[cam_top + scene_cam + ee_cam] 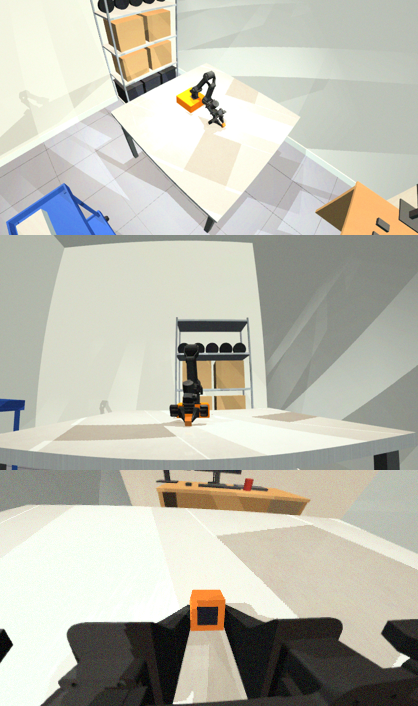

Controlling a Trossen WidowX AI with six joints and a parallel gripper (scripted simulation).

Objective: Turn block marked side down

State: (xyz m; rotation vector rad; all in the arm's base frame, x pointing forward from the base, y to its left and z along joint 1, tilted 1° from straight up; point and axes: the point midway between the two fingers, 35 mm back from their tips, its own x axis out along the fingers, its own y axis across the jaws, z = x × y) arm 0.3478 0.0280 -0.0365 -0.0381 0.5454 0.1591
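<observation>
Right now the block is 10 mm behind my gripper tip and 10 mm above it.
</observation>
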